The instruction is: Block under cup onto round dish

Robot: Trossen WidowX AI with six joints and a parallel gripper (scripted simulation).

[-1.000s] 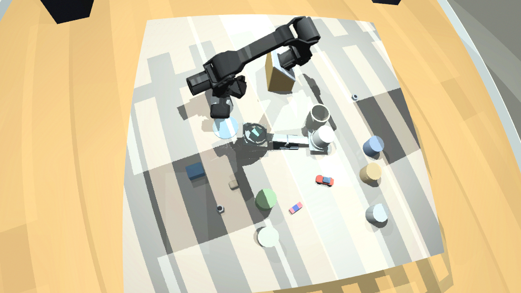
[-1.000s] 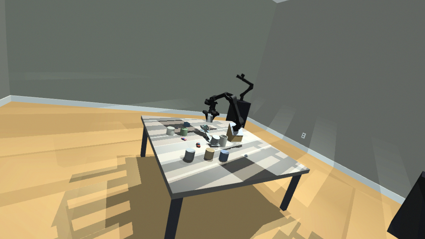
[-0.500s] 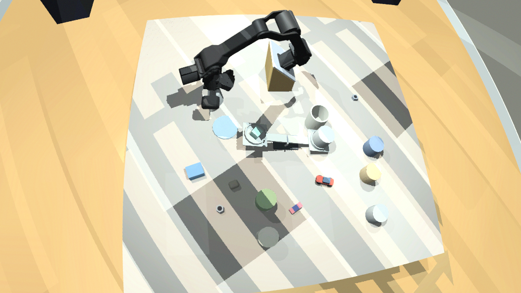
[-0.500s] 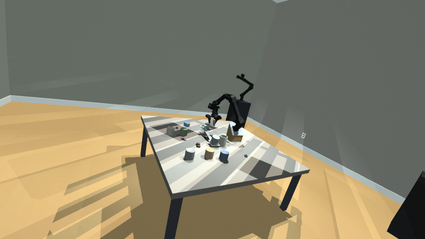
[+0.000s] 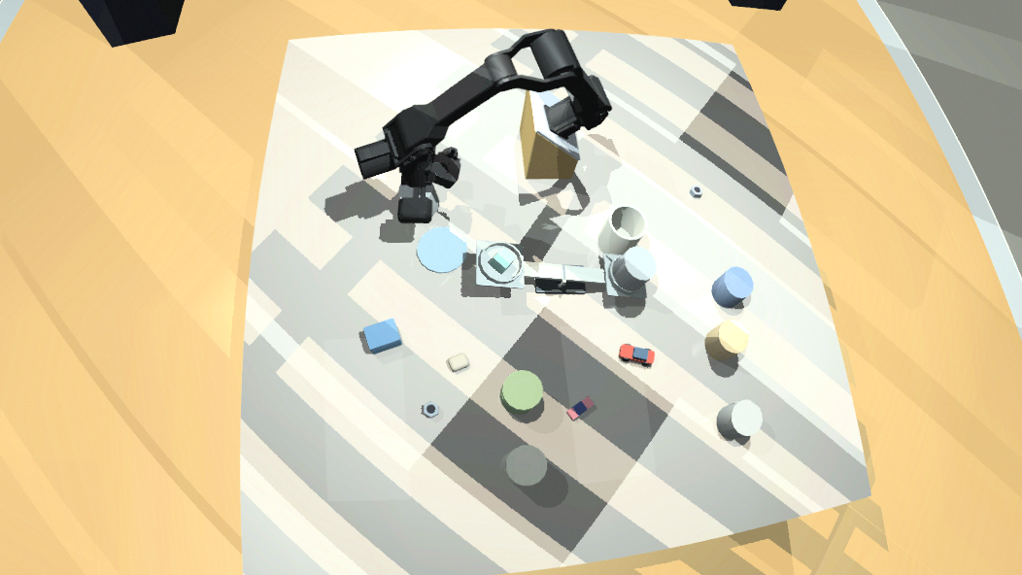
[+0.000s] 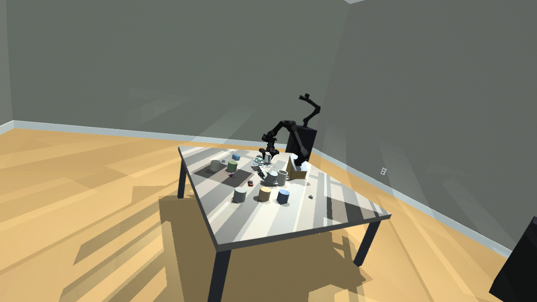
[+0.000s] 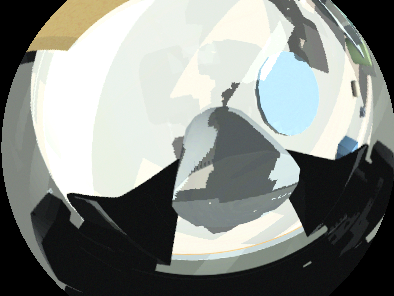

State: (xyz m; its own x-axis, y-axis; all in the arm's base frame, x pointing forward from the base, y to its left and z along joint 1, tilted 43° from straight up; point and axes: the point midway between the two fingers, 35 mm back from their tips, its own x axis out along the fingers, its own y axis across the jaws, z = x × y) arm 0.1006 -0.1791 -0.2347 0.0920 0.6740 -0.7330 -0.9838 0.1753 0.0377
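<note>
Right now the teal block is 18 cm ahead of my gripper tip, 14 cm to the left of it and 5 cm above it. Also, from my gripper tip: pebble 34 cm ahead, 3 cm to the left, 3 cm below; then blue box 27 cm ahead, 10 cm to the right, 2 cm below; then round pale-blue dish 10 cm ahead, 3 cm to the left, 3 cm below.
</note>
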